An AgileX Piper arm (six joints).
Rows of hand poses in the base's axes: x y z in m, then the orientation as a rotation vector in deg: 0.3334, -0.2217, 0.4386, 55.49, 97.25, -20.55; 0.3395, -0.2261, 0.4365, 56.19, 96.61, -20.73; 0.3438, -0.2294, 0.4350, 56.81, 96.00, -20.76; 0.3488, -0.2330, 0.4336, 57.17, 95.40, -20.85; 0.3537, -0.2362, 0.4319, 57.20, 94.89, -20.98; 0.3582, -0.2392, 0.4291, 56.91, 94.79, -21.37; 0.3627, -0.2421, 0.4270, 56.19, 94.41, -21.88; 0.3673, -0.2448, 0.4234, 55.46, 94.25, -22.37; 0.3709, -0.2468, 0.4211, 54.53, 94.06, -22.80; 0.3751, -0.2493, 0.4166, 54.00, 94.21, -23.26
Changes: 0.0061, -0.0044, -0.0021, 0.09, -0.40, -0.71; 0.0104, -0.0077, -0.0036, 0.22, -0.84, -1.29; 0.0154, -0.0113, -0.0050, 0.18, -1.28, -1.73; 0.0203, -0.0145, -0.0067, -0.05, -1.65, -1.95; 0.0248, -0.0175, -0.0095, -0.48, -1.60, -1.97; 0.0293, -0.0204, -0.0116, -1.32, -1.78, -1.85; 0.0339, -0.0231, -0.0152, -2.09, -1.77, -1.65; 0.0375, -0.0251, -0.0175, -2.94, -1.83, -1.30; 0.0417, -0.0276, -0.0220, -3.46, -1.55, -1.14
